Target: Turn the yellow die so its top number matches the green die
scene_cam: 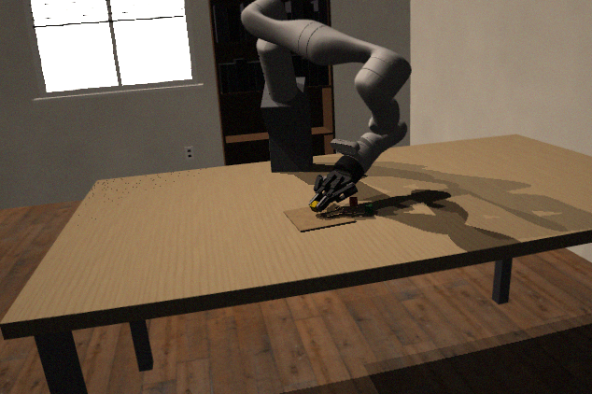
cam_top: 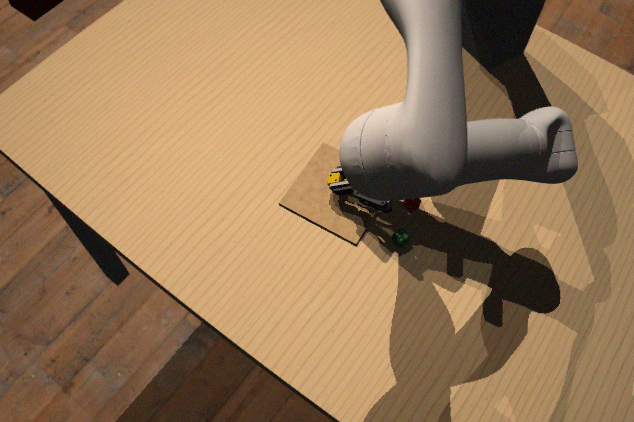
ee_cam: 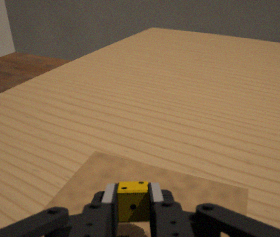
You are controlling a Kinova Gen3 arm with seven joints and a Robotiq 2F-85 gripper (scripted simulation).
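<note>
Right now the brown mat is 30 mm below my hand. The rest, counted from my hand: yellow die (10 mm to the right, 10 mm below); red die (110 mm to the left, 30 mm below, 30 mm behind); green die (120 mm to the left, 40 mm ahead, 30 mm below).
</note>
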